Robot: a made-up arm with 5 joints.
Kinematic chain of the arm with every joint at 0, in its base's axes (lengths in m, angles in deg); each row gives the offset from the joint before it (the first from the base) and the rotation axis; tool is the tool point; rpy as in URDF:
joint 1: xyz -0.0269 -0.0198 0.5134 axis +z
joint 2: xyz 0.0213 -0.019 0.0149 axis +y
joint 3: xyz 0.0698 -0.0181 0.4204 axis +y
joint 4: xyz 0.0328 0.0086 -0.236 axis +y
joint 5: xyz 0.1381 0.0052 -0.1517 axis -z
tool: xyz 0.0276 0.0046 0.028 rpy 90 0 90
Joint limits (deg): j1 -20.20..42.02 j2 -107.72..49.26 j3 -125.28..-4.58 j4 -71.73..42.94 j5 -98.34..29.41
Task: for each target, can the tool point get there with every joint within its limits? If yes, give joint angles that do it. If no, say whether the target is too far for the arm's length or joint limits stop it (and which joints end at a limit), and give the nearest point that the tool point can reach.
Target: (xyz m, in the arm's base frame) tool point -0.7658 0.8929 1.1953
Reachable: no: too far | nearest point -0.6581 0.2141 0.9781 | short by 0.721 m
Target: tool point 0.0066 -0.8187 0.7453
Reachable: no: joint limits stop it (at a limit: joint 1, joint 5) | nearest point -0.3837 -0.3855 0.7453 | short by 0.583 m
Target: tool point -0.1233 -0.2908 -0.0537
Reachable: no: joint limits stop it (at a limit: joint 1, joint 2, joint 4, joint 5) | nearest point 0.1444 -0.1178 0.3489 | short by 0.514 m
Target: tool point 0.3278 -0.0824 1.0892
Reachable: yes | joints -6.53 5.68 -73.78 -59.71 6.45
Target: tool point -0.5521 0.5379 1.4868
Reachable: no: too far | nearest point -0.4705 0.1416 1.1973 | short by 0.497 m
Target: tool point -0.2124 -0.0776 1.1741
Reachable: yes | joints 12.57 -64.90 -73.37 12.41 -5.68
